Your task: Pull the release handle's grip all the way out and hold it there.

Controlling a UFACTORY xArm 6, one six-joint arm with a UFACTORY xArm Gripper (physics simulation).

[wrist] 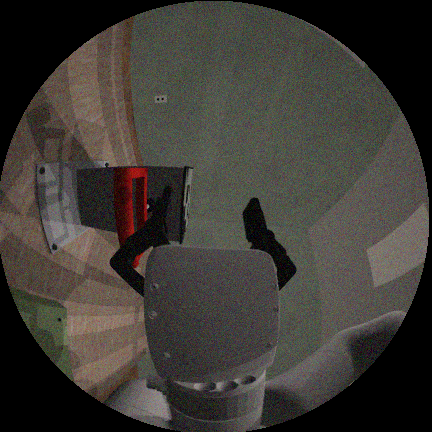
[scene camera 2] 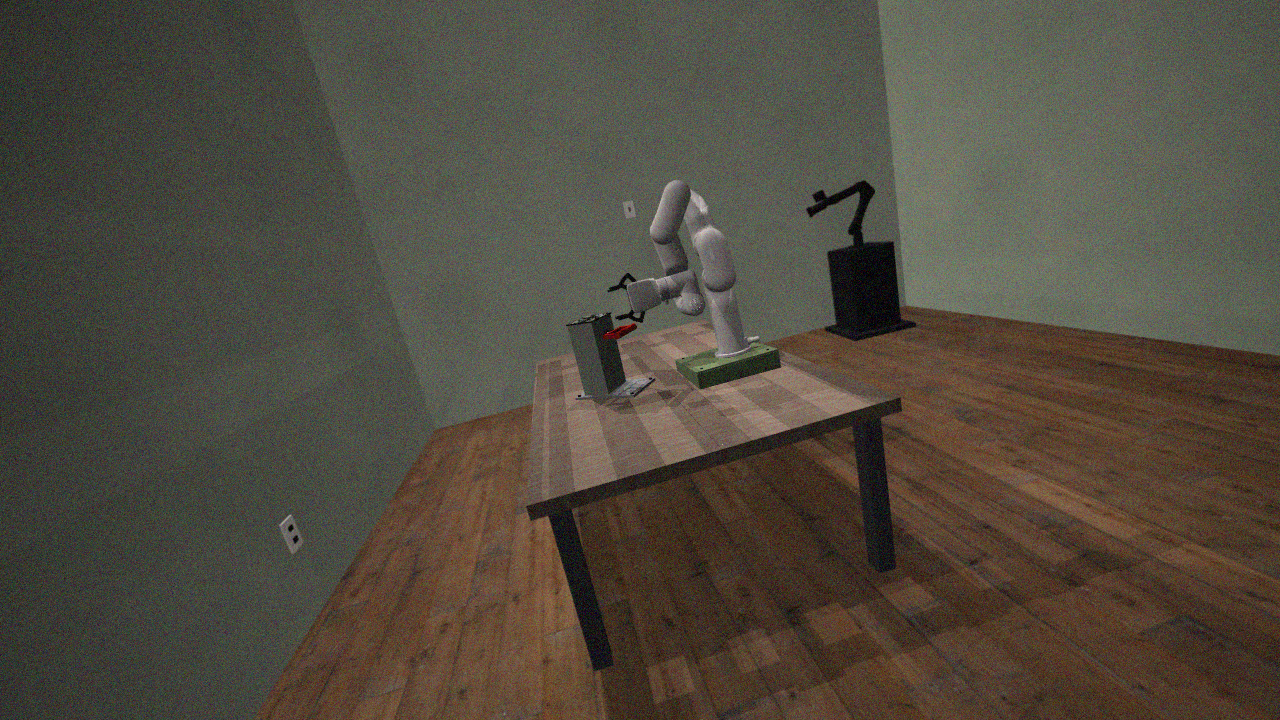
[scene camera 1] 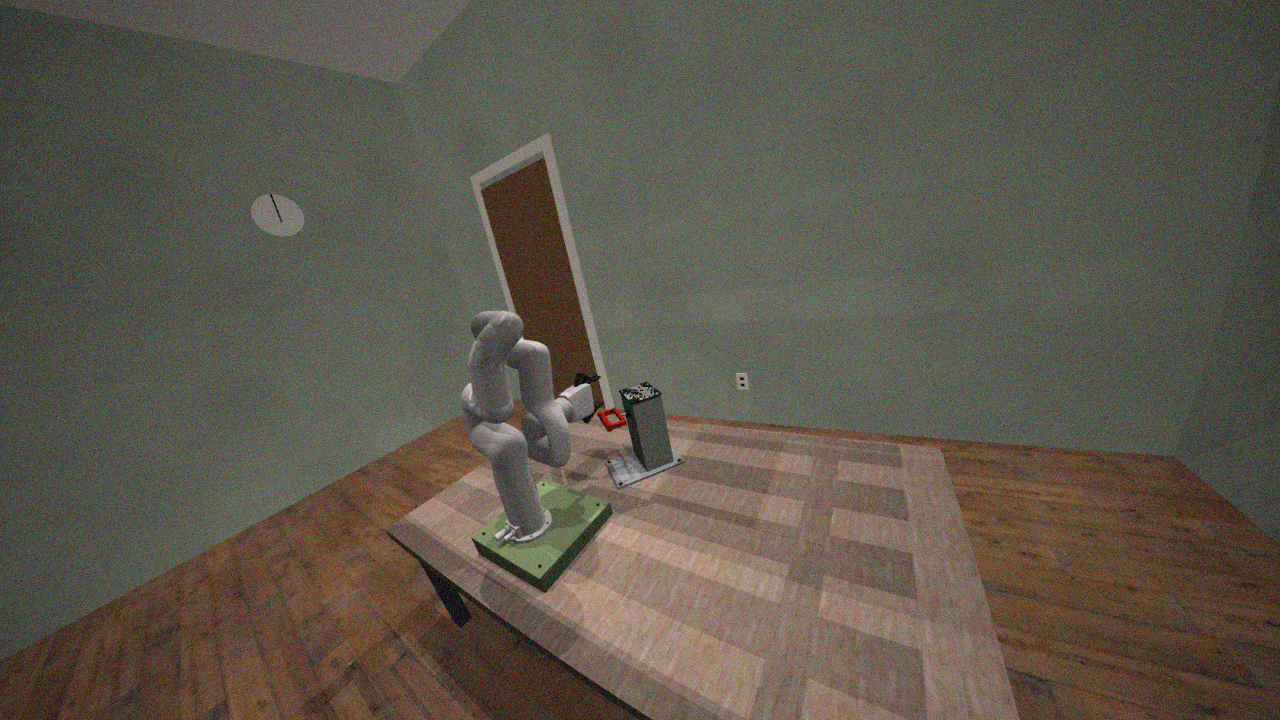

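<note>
The release handle's grip is a red rectangular loop (scene camera 1: 618,425) (scene camera 2: 620,331) (wrist: 123,200), standing out from the side of an upright grey box (scene camera 1: 651,434) (scene camera 2: 595,358) (wrist: 95,200). A bit of pale rod shows between the grip and the box in the wrist view; how far out the grip stands is hard to tell. My gripper (scene camera 1: 594,399) (scene camera 2: 615,303) (wrist: 210,199) is open and empty. In scene camera 2 its fingers are one above the other, and the lower finger is a little above the grip. In the wrist view the left finger partly covers the box and the grip's lower end.
The box stands on a pale base plate (scene camera 1: 626,471) (wrist: 52,200) bolted to the wooden table (scene camera 1: 733,537) (scene camera 2: 671,429). My arm stands on a green block (scene camera 1: 572,528) (scene camera 2: 729,365) (wrist: 47,325) beside it. A black pedestal with a dark arm (scene camera 2: 863,286) stands on the floor beyond the table.
</note>
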